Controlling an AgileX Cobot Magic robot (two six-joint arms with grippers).
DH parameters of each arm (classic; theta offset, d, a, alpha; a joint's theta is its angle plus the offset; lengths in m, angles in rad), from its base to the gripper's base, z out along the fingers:
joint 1: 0 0.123 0 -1.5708
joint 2: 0.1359 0 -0.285 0
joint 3: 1.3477 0 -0.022 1.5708
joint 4: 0 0.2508 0 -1.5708
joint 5: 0 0 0.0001 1.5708
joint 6: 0 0.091 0 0
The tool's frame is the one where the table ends.
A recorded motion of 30 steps. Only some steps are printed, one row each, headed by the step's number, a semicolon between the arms.
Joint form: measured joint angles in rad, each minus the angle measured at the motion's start. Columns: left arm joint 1, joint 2, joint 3, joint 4, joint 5, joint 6; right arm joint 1, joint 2, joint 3, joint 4, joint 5, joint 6.
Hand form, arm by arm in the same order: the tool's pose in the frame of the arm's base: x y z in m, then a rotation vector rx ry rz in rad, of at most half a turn. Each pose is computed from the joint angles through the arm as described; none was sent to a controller.
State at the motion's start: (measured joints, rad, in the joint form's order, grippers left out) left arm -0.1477 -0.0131 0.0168 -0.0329 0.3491 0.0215; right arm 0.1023 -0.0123 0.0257 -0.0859 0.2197 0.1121
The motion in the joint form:
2: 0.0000 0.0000 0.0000 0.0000 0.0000 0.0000; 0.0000 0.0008 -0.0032 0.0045 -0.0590 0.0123
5: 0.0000 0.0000 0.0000 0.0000 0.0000 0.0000; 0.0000 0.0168 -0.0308 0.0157 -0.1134 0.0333
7: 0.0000 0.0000 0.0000 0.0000 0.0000 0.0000; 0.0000 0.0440 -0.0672 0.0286 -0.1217 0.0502
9: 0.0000 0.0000 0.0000 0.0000 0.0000 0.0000; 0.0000 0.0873 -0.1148 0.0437 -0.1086 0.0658
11: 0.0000 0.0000 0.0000 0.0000 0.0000 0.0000; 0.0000 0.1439 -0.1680 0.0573 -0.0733 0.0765
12: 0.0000 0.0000 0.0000 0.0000 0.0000 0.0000; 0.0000 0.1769 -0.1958 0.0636 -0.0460 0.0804
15: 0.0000 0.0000 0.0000 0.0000 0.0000 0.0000; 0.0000 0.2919 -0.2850 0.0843 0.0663 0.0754
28: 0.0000 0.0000 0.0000 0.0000 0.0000 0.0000; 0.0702 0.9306 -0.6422 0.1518 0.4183 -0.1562
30: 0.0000 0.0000 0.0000 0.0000 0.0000 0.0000; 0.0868 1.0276 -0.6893 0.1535 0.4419 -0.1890
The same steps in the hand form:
2: 0.0523 -0.0088 0.1768 0.1349 1.8329 -0.1206; 0.0561 0.0046 0.1917 -0.0383 1.6553 0.1005
5: 0.0523 -0.0088 0.1768 0.1349 1.8329 -0.1206; 0.0565 0.0051 0.2050 -0.0154 1.5905 0.1328
7: 0.0523 -0.0088 0.1768 0.1349 1.8329 -0.1206; 0.0572 0.0054 0.2166 0.0067 1.5738 0.1585
9: 0.0523 -0.0088 0.1768 0.1349 1.8329 -0.1206; 0.0593 0.0057 0.2289 0.0303 1.5831 0.1827
11: 0.0523 -0.0088 0.1768 0.1349 1.8329 -0.1206; 0.0632 0.0061 0.2402 0.0503 1.6221 0.1991
12: 0.0523 -0.0088 0.1768 0.1349 1.8329 -0.1206; 0.0658 0.0064 0.2450 0.0594 1.6547 0.2045
15: 0.0523 -0.0088 0.1768 0.1349 1.8329 -0.1206; 0.0764 0.0078 0.2569 0.0754 1.7930 0.2063
28: 0.0523 -0.0088 0.1768 0.1349 1.8329 -0.1206; 0.1657 0.0325 0.2704 -0.2161 2.4160 0.1300
30: 0.0523 -0.0088 0.1768 0.1349 1.8329 -0.1206; 0.1823 0.0387 0.2663 -0.2824 2.4827 0.1208

